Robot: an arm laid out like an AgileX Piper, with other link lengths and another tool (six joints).
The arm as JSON. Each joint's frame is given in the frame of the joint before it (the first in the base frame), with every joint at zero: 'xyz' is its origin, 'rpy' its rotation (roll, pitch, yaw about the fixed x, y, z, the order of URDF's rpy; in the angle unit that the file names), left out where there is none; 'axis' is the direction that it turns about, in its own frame. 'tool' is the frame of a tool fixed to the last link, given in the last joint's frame.
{
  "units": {
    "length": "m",
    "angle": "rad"
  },
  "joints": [
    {
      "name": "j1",
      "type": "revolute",
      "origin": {
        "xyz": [
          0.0,
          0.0,
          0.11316
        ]
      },
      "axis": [
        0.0,
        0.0,
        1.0
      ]
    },
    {
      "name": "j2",
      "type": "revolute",
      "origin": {
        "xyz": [
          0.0,
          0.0,
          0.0
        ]
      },
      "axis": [
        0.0,
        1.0,
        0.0
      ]
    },
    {
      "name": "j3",
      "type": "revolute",
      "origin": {
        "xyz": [
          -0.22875,
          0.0,
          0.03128
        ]
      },
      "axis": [
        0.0,
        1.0,
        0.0
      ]
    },
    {
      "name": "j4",
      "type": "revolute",
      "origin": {
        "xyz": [
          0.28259,
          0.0,
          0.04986
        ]
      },
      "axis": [
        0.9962,
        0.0,
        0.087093
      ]
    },
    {
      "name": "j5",
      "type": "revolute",
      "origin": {
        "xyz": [
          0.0,
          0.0,
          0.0
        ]
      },
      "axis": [
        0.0,
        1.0,
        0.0
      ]
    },
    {
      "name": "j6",
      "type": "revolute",
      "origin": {
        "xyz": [
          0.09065,
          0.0,
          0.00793
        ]
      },
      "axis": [
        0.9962,
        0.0,
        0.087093
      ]
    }
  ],
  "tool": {
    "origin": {
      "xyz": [
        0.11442,
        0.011,
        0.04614
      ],
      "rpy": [
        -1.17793,
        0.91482,
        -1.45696
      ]
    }
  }
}
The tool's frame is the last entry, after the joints.
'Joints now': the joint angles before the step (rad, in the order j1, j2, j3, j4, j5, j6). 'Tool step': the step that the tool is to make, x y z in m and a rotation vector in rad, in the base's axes. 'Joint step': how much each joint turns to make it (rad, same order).
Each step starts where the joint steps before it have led.
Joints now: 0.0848 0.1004 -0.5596 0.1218 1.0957 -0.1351
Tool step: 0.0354 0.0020 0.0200 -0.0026 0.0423 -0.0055
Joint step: -0.0006 0.2566 -0.1440 0.0006 -0.0703 -0.0043
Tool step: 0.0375 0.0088 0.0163 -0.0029 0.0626 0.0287
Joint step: 0.0001 0.2568 -0.1777 0.0301 -0.0128 -0.0323
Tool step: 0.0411 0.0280 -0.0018 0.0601 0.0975 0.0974
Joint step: 0.0008 0.2629 -0.1588 0.1391 0.0043 -0.0857
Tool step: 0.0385 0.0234 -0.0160 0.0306 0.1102 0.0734
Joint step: 0.0172 0.2430 -0.1507 0.0750 0.0289 -0.0460
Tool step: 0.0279 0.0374 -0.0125 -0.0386 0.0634 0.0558
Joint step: 0.1200 0.1971 -0.1619 -0.0750 0.0125 0.0774
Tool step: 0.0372 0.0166 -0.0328 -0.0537 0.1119 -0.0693
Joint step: 0.0712 0.2242 -0.1736 -0.1180 0.0380 0.1706
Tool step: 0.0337 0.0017 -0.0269 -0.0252 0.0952 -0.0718
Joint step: 0.0023 0.2008 -0.1848 -0.0416 0.0702 0.0948
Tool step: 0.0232 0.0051 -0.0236 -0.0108 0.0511 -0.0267
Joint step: 0.0015 0.1450 -0.1272 -0.0101 0.0304 0.0351
